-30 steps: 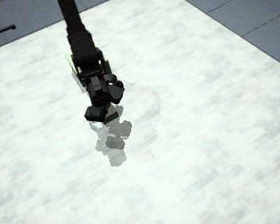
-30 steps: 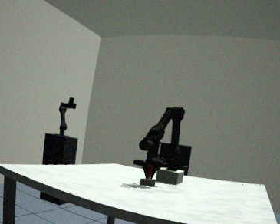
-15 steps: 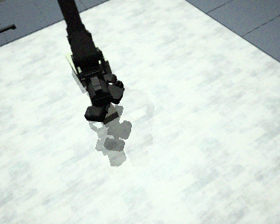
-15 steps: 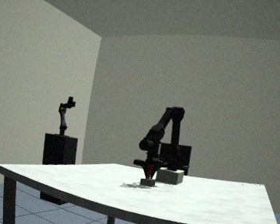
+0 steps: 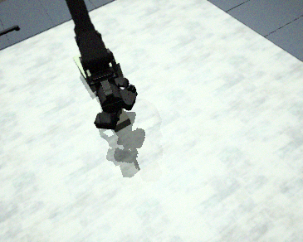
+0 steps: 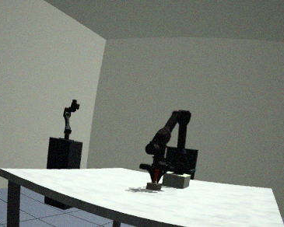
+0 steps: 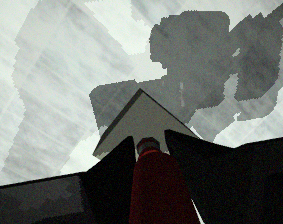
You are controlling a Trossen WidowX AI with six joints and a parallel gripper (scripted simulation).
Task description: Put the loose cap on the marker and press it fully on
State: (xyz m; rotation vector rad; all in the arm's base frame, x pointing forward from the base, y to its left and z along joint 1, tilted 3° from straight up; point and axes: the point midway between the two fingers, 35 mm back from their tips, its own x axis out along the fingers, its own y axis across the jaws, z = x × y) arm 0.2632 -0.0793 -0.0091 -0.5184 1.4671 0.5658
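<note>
Now: the holder block 1 cm behind my gripper tip and 2 cm below it. From my gripper tip the other things lie so: red cap: 1 cm behind, 5 cm above; then red marker: 1 cm behind, 3 cm above.
</note>
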